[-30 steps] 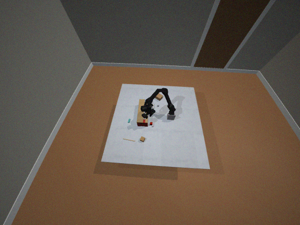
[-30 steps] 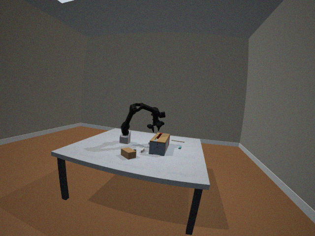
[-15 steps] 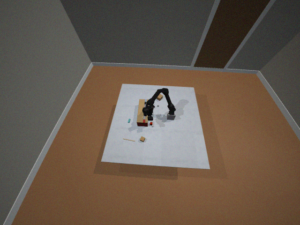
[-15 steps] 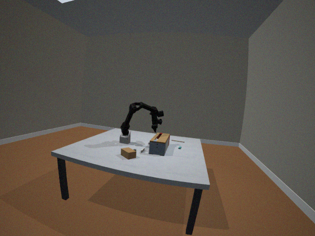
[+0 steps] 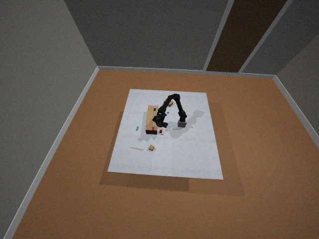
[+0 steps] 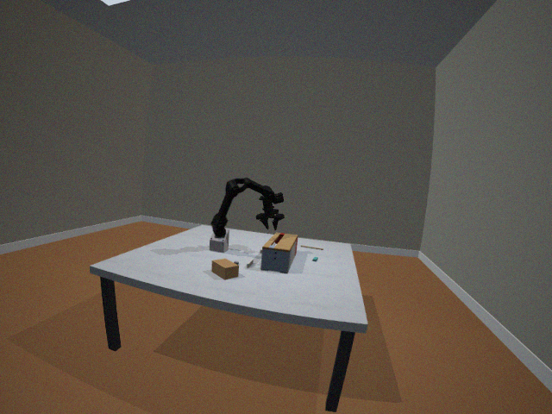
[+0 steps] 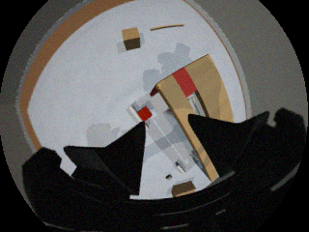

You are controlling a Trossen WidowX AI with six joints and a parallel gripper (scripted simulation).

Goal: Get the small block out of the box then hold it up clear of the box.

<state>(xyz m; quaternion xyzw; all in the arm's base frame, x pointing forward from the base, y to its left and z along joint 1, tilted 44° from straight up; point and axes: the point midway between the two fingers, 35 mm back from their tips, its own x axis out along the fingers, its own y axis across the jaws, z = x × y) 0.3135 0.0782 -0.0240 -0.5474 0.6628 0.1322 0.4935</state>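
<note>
My gripper tip is now 30 mm past the red block, 10 mm to the right of it and 140 mm above it. The rest, counted from my gripper tip: tan cube (100 mm ahead, 230 mm to the left, 130 mm below); then long box (40 mm ahead, 150 mm to the right, 90 mm below); then teal piece (290 mm ahead, 50 mm to the right, 150 mm below).
</note>
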